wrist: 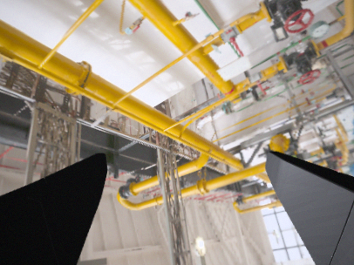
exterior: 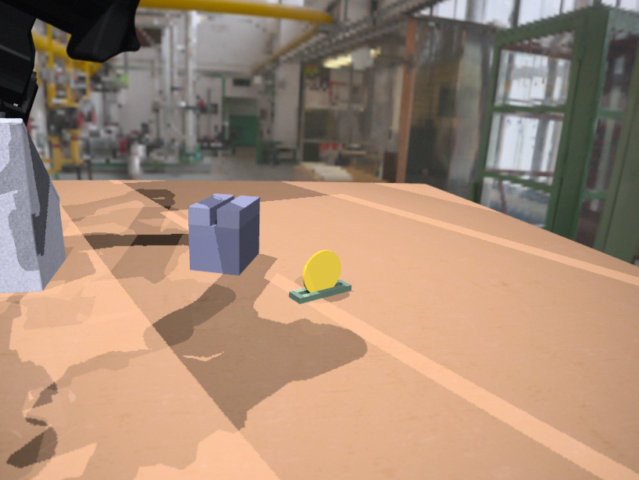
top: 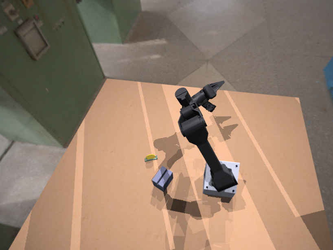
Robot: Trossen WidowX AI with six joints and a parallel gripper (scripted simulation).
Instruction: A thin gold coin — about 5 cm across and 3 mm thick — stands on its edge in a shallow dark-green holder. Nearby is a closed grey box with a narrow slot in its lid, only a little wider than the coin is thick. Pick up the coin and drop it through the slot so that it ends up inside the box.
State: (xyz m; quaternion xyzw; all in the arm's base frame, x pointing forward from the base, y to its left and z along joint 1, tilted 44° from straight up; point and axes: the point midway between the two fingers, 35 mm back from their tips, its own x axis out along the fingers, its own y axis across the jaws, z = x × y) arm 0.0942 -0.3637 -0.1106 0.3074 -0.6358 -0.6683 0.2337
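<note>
The gold coin lies 30 cm ahead of my gripper tip, 29 cm to the left of it and 30 cm below it.
</note>
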